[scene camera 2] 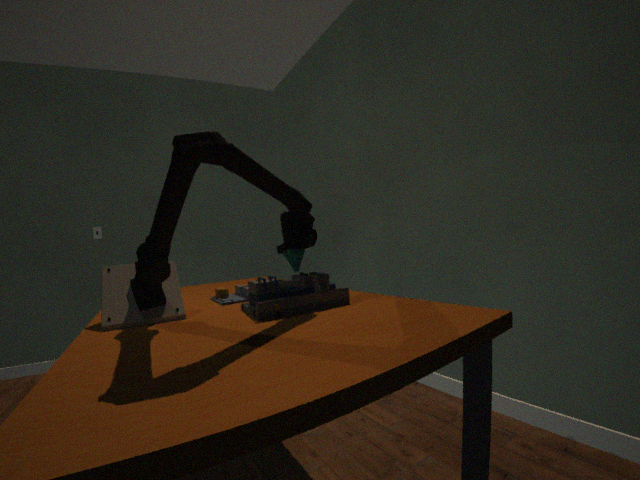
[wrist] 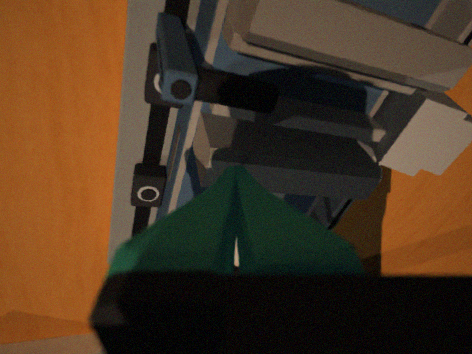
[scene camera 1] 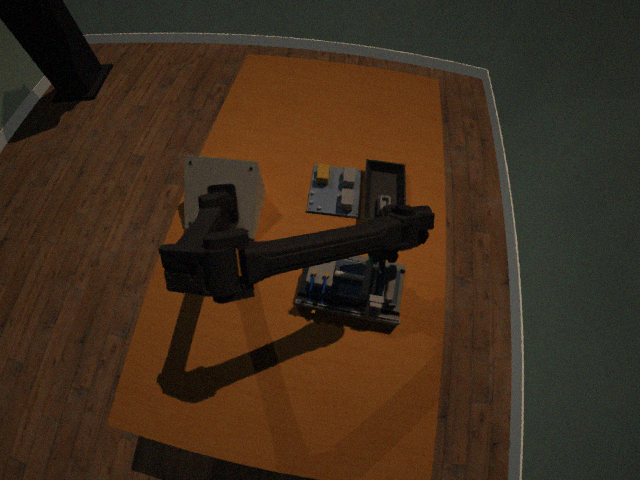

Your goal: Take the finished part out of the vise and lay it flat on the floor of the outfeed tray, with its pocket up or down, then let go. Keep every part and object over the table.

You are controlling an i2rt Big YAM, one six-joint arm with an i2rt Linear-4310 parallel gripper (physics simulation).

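Frame: origin at the arm's base, x ahead, y left, z up, level; millimetres.
Seen in the pictures: gripper, fingertip midpoint: (scene camera 2: 296, 271) (wrist: 236, 178) (scene camera 1: 372, 263); arm's base, link origin: (scene camera 2: 148, 293) (scene camera 1: 224, 203).
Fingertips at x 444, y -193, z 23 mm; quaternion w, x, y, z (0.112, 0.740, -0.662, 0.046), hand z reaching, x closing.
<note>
Offsets run from my fingertips to a thing's top centre. "spot": to the spot under its first point.
A small light part @[64 mm ahead, 231 mm left, 60 mm down] (scene camera 1: 384, 201) with a dark rectangular pocket facing up lies inside the dark outfeed tray @[spot: 70 mm ahead, 341 mm left, 94 mm down] (scene camera 1: 382, 180), near the end closer to the vise. The tray's near end is hidden by the arm. The blue-grey vise @[46 mm back, 37 mm right, 7 mm down] (scene camera 1: 351, 298) (scene camera 2: 299, 303) (wrist: 300, 170) stands below the tray in scene camera 1. My gripper (scene camera 2: 296, 270) (wrist: 236, 178) is shut and empty, its green fingertips pointing down above the vise's jaw blocks. In scene camera 1 the arm hides the fingertips. No pocketed part can be made out between the jaws in the wrist view; the fingers cover some of that area.
A pale blue plate @[95 mm back, 300 mm left, 98 mm down] (scene camera 1: 326, 198) beside the tray carries a yellow block @[137 mm back, 350 mm left, 62 mm down] (scene camera 1: 323, 174) (scene camera 2: 221, 293) and two grey blocks. A blue lever @[spot: 42 mm ahead, 23 mm left, 24 mm down] (wrist: 175, 55) with a dark rod and a light block @[6 mm ahead, 115 mm right, 4 mm down] (wrist: 430, 135) are on the vise. The arm's pale mounting plate (scene camera 1: 248, 196) (scene camera 2: 116, 297) stands at the left.
</note>
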